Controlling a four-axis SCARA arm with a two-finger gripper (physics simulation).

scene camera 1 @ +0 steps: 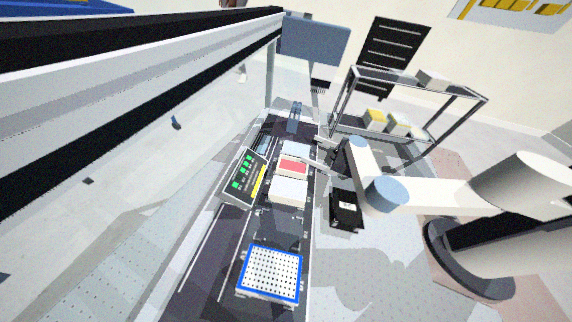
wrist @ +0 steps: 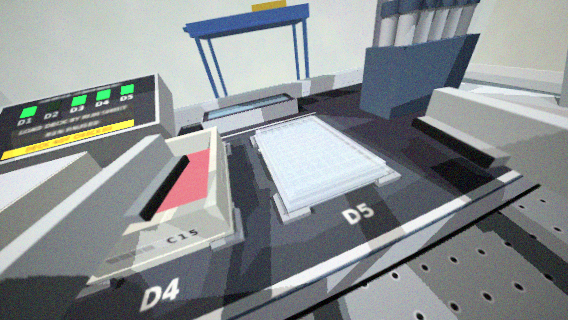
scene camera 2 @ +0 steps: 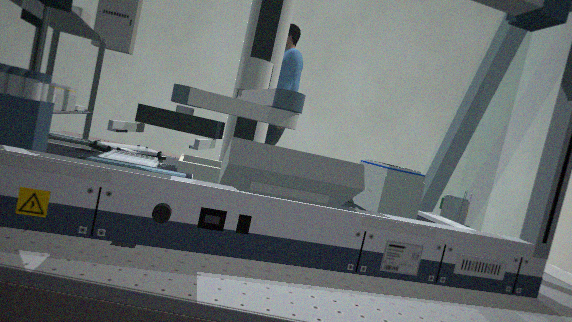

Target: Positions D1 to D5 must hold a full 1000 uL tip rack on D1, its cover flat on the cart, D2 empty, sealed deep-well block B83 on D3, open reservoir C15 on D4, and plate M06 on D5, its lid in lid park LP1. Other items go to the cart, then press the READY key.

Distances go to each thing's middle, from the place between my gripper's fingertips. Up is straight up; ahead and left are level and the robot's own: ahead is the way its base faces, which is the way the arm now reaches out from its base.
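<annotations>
Clear well plate (wrist: 310, 162): my hand 20 mm to the left of it, 50 mm short of it, 50 mm above it. Counted from my hand: blue tube rack (wrist: 397, 80), 190 mm to the right, 130 mm ahead, 20 mm below; red-filled reservoir (wrist: 198, 210), 110 mm to the left, 30 mm ahead, 40 mm below; shallow trough (wrist: 237, 116), 40 mm to the left, 190 mm ahead, 50 mm below.
</annotations>
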